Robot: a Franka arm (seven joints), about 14 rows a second.
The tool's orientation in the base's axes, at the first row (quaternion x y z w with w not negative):
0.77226 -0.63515 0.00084 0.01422
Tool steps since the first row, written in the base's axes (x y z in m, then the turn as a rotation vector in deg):
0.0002 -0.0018 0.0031 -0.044 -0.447 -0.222
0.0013 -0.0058 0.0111 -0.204 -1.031 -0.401
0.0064 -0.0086 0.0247 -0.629 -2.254 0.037
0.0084 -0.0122 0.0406 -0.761 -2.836 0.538
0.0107 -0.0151 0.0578 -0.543 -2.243 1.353
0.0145 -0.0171 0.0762 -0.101 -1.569 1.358
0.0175 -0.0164 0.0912 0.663 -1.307 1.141
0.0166 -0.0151 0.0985 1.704 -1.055 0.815
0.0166 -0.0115 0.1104 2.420 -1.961 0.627
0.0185 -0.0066 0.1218 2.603 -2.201 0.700
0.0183 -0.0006 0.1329 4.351 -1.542 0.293
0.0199 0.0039 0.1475 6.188 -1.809 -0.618
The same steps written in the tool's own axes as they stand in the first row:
0.0019 0.0002 -0.0031 0.426 0.125 0.233
0.0062 0.0001 -0.0110 0.964 0.390 0.428
0.0102 -0.0041 -0.0246 2.090 1.052 0.025
0.0144 -0.0050 -0.0404 2.645 1.304 -0.460
0.0180 -0.0064 -0.0576 2.122 0.993 -1.292
0.0211 -0.0093 -0.0760 1.546 0.430 -1.320
0.0212 -0.0121 -0.0911 1.432 -0.375 -1.122
0.0199 -0.0113 -0.0984 1.380 -1.451 -0.819
0.0166 -0.0118 -0.1104 2.403 -1.983 -0.622
0.0124 -0.0143 -0.1219 2.676 -2.115 -0.693
0.0067 -0.0151 -0.1331 2.359 -3.965 -0.330
0.0029 -0.0172 -0.1479 2.958 -5.735 0.556

